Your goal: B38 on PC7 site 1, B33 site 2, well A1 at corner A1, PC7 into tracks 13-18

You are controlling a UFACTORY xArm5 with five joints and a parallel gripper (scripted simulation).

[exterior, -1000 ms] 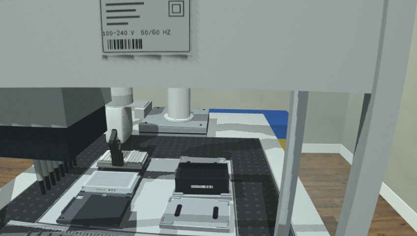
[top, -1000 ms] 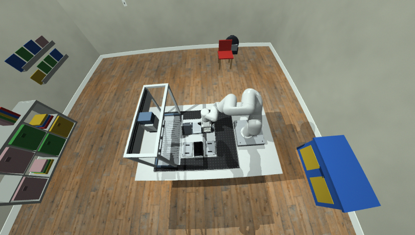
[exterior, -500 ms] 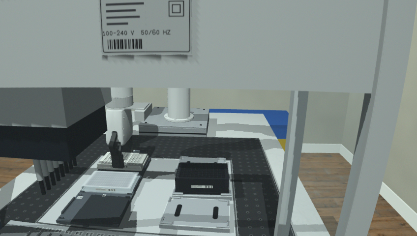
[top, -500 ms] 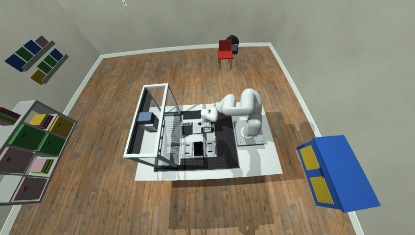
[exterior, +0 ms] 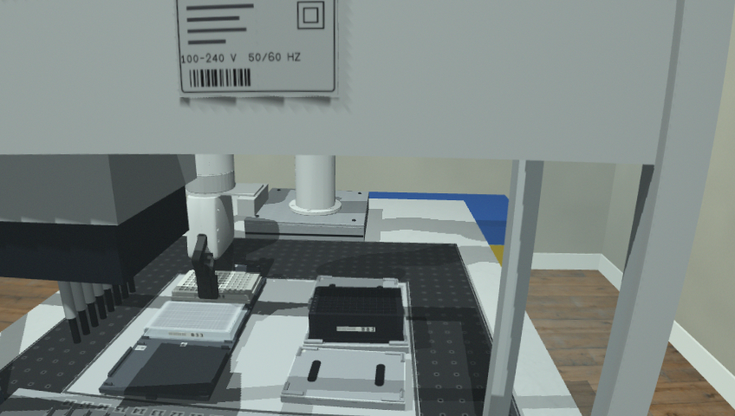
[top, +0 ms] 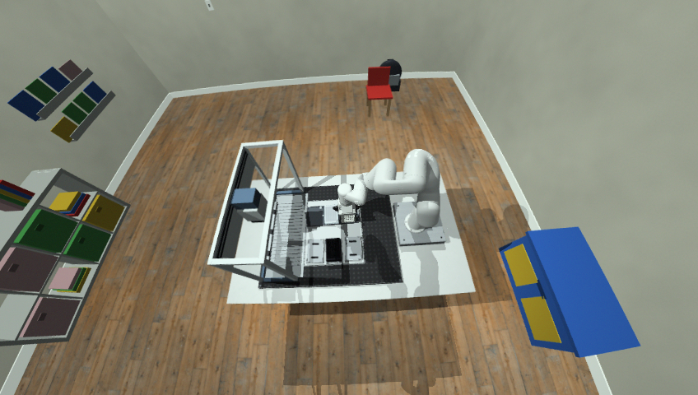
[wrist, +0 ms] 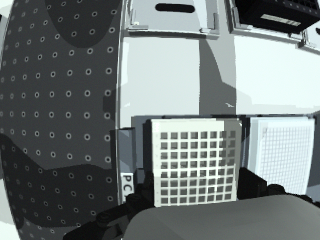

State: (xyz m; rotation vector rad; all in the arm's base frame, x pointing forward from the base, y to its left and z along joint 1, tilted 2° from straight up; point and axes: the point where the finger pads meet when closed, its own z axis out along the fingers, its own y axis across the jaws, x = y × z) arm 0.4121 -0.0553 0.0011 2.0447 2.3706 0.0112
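Right now the white 96-well plate is 1 cm below my hand. Round my hand: plate nest S1: 22 cm to the left, 5 cm behind, 3 cm below.
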